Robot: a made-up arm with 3 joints.
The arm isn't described. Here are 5 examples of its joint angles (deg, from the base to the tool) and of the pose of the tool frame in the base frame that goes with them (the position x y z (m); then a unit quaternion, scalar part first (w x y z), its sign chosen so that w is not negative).
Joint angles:
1: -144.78 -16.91 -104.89
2: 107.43 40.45 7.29
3: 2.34 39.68 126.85
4: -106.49 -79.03 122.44
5: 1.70 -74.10 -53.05
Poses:
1: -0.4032 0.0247 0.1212 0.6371 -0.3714 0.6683 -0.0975
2: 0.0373 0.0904 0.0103 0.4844 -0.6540 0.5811 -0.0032
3: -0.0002 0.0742 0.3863 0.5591 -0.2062 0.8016 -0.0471
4: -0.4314 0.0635 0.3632 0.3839 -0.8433 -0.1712 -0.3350
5: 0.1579 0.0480 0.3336 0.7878 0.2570 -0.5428 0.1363
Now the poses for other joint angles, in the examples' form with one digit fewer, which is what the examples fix.
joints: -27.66 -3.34 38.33
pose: -0.101 0.022 0.414 0.884 -0.382 -0.162 -0.216
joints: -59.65 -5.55 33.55
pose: -0.237 0.020 0.391 0.788 -0.300 -0.442 -0.305
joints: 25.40 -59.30 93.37
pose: 0.202 0.028 0.258 0.570 -0.547 0.307 0.531
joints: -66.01 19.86 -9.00
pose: -0.259 0.052 0.339 0.541 -0.057 -0.643 -0.539
